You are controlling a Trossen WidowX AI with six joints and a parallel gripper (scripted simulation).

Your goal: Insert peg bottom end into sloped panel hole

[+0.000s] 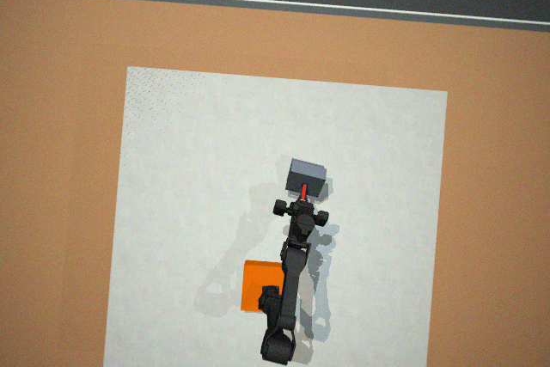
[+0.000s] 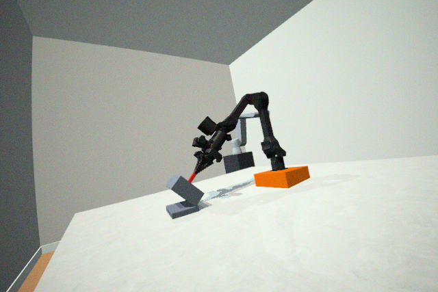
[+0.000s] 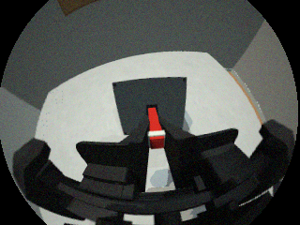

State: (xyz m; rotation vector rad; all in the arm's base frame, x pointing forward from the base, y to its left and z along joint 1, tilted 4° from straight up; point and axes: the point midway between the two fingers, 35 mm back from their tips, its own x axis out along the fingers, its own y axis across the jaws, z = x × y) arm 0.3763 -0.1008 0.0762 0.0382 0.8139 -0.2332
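Now: gripper tip 5 cm short of the grey sloped panel, 1 cm to the left of it and 5 cm above it. Round my gripper tip: red peg (1 cm behind, 1 cm above).
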